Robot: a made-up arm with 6 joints.
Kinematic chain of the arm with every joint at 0, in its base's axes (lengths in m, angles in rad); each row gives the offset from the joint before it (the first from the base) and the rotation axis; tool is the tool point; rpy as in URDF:
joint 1: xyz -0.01 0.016 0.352 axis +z
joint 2: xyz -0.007 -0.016 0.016 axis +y
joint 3: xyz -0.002 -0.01 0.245 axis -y
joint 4: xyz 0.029 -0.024 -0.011 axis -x
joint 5: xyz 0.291 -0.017 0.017 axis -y
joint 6: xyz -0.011 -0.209 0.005 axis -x
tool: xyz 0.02 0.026 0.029 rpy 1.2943 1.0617 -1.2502
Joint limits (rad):
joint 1: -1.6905..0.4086
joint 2: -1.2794..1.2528
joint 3: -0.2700..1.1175
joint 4: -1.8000..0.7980
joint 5: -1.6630..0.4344
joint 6: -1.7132..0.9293
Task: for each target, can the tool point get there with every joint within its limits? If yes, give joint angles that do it. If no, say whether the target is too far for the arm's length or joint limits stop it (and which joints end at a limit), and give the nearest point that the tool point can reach.
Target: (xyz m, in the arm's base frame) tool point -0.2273 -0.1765 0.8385
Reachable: yes | joints -0.4882 -1.0467 0.3550 -0.2603 -1.4875 -0.7446
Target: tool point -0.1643 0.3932 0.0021
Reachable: no: joint limits stop it (at a limit: joint 1, joint 2, joint 3, joint 6) | nearest point -0.1200 0.0509 0.0900 | short by 0.356 m
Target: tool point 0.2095 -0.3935 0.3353
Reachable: yes | joints -0.5447 0.4993 0.1135 -0.6036 -1.3984 -0.4671
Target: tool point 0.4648 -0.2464 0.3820
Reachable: yes | joints 0.0762 0.7422 0.2869 -0.2549 -0.2829 -1.1599
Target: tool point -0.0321 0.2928 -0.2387
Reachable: no: joint limits stop it (at a limit: joint 1, joint 2, joint 4, joint 5) | nearest point 0.1178 0.0741 0.0178 | short by 0.369 m
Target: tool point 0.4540 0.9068 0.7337
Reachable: no: too far | nearest point -0.0982 0.6255 0.5984 | short by 0.634 m
